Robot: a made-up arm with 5 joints.
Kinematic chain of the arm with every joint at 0, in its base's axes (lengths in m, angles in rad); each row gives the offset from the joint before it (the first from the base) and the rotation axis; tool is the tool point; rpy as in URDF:
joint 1: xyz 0 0 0.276 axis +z
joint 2: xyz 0 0 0 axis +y
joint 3: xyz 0.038 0 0.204 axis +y
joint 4: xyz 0.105 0 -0.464 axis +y
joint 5: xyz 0.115 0 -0.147 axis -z
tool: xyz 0 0 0 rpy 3.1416 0 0
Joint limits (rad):
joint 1: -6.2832..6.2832
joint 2: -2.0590..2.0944
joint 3: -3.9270..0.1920
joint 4: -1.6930..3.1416
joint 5: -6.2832..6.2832
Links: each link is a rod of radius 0.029 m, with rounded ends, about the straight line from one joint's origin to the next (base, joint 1, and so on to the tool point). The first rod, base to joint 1, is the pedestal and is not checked.
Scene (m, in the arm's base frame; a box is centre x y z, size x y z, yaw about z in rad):
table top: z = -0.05
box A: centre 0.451 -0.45 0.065 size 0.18 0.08 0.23 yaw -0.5
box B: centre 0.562 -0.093 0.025 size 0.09 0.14 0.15 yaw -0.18
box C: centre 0.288 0.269 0 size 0.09 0.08 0.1 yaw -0.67
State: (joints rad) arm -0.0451 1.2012 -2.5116 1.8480 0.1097
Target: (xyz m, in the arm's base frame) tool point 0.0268 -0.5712 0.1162
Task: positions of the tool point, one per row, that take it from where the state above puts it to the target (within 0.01 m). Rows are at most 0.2 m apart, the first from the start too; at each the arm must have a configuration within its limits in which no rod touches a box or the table.
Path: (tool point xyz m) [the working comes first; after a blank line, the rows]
Joints at the target: -1.5239 1.0530 -2.2595 2.4056 0.1097
Straight joint move there: touches box A.

1: 0.6571 -0.1972 0.1688
2: 0.5703 -0.3402 0.2264
3: 0.4510 -0.4500 0.2837
4: 0.3192 -0.5325 0.2239
5: 0.1732 -0.5733 0.1680
6: 0.0268 -0.5712 0.1162

